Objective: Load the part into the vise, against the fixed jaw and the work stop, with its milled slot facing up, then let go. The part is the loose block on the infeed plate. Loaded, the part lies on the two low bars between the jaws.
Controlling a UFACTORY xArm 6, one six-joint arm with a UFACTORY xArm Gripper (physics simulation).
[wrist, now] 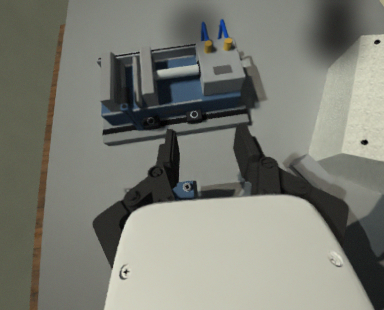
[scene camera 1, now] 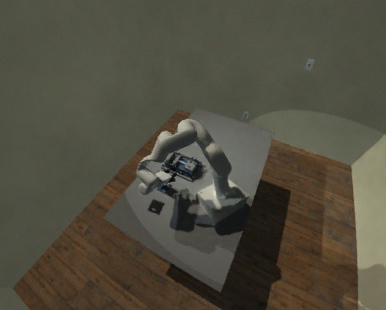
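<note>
I can see my gripper [wrist: 205, 138] from here, and there's a part [wrist: 305, 167] as well as a moving jaw [wrist: 150, 93].
</note>
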